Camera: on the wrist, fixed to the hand. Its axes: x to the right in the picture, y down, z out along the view.
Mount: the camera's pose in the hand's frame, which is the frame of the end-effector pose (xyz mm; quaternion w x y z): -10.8 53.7 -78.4 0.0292 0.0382 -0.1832 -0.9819
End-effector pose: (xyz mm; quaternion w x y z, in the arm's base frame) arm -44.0 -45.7 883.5 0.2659 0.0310 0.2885 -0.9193
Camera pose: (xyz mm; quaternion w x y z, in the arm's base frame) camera -15.1 -34.9 793.0 0.8432 0.4406 0.0450 0.3046
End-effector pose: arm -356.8 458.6 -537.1 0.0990 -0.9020 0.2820 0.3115
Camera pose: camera -354.7 391.5 -468.9 0.3949 -0.2424 -0.8837 0.0664
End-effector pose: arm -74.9 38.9 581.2 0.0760 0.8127 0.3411 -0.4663
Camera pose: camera 10.4 27.7 622.9 0.4242 0.3937 -0.7762 0.2502
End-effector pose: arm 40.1 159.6 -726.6 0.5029 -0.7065 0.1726 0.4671
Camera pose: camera 34.5 65.5 -742.6 0.5319 -0.0853 -0.7630 -0.3573
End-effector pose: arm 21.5 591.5 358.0 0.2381 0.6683 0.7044 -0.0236
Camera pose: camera 48.8 614.7 446.7 0.0873 -0.6673 0.6322 -0.3838
